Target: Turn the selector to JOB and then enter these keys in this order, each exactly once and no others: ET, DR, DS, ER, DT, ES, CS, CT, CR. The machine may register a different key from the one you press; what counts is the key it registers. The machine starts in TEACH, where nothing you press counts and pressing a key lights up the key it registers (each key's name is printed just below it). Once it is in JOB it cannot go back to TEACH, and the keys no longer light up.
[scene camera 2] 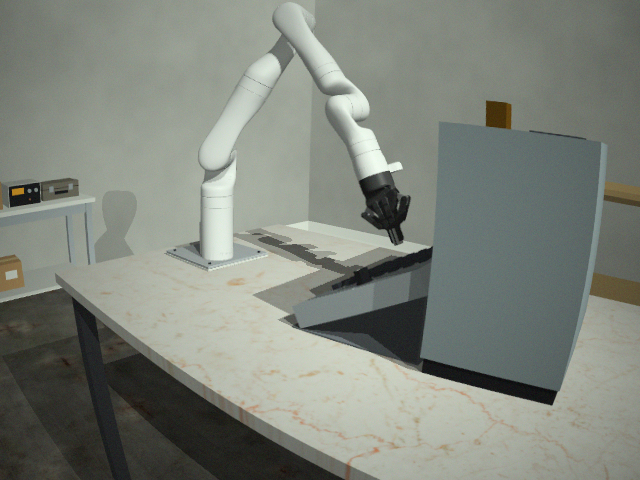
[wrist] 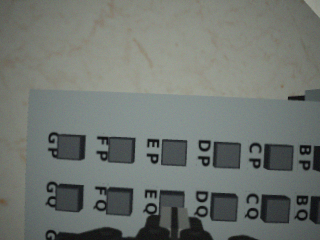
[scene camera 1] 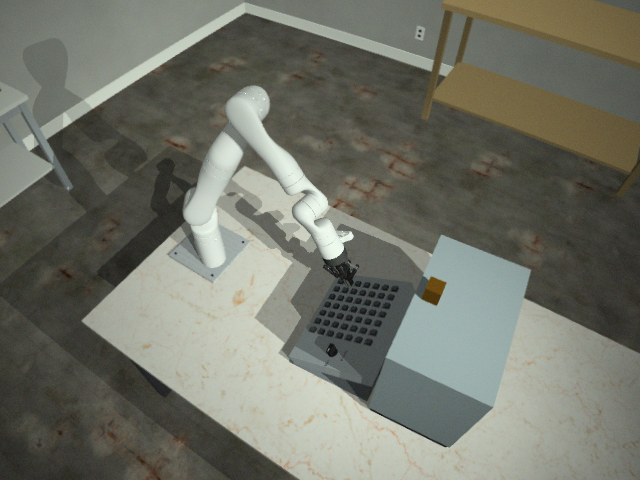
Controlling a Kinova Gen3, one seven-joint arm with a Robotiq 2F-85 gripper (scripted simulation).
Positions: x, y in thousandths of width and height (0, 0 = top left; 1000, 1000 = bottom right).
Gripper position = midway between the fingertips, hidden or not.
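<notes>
I see my gripper (scene camera 2: 624, 509) in this scene. My gripper is visible in the wrist view (wrist: 542, 935) too. There is also a tall cabinet (scene camera 2: 805, 439). The cabinet can be seen in scene camera 1 (scene camera 1: 690, 782) as well. A sloped grey keypad (scene camera 2: 599, 664) is here too. The keypad is also visible in the wrist view (wrist: 630, 502).
</notes>
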